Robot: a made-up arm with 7 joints. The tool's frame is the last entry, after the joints.
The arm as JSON. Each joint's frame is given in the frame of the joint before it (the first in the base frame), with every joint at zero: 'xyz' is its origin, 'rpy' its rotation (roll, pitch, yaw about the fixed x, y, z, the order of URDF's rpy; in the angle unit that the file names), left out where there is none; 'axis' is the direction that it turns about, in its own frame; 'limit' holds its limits. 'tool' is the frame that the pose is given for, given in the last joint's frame.
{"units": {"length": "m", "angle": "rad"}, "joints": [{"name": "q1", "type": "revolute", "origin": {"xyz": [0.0, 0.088, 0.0], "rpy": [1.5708, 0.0, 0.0]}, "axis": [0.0, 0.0, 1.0], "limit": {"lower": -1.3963, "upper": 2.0}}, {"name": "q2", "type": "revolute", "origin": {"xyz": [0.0, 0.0, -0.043], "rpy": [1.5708, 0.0, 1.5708]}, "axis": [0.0, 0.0, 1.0], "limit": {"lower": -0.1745, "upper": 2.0}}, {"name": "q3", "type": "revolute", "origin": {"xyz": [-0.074, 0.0, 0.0], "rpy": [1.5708, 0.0, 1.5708]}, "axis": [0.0, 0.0, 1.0], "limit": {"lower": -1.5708, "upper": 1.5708}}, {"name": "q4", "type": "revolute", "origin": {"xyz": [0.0, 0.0, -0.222], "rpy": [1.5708, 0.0, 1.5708]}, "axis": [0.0, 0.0, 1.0], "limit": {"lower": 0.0, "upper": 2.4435}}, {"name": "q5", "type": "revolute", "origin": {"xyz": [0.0, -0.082, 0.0], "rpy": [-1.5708, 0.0, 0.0]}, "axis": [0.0, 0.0, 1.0], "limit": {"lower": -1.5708, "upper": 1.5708}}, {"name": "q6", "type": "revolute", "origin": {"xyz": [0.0, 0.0, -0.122], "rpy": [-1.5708, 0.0, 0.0]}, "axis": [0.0, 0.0, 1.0], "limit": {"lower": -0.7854, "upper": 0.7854}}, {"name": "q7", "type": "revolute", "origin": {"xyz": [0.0, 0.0, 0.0], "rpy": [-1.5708, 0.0, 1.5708]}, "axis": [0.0, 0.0, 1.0], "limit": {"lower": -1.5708, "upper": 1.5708}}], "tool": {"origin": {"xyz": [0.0, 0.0, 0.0], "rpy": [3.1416, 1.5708, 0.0]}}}
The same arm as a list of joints. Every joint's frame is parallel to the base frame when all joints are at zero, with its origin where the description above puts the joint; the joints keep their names.
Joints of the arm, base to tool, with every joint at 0 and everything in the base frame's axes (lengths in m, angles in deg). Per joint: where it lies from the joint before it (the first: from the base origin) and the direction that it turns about. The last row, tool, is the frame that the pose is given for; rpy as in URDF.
q1: xyz 0.0000 0.0880 0.0000 axis -y
q2: xyz 0.0000 0.0430 0.0000 axis +x
q3: xyz 0.0000 0.0000 -0.0740 axis +z
q4: xyz 0.0000 0.0000 -0.2220 axis -y
q5: xyz 0.0000 0.0000 -0.0820 axis +z
q6: xyz 0.0000 0.0000 -0.1220 axis +y
q7: xyz 0.0000 0.0000 0.0000 axis -x
tool: xyz 0.0000 0.0000 0.0000 rpy 0.00 0.00 0.00
Joint limits (deg, base to tool): -80.00..114.59 -10.00..114.59 -90.00..90.00 0.00..140.00 -90.00..90.00 -45.00..45.00 -90.00..90.00

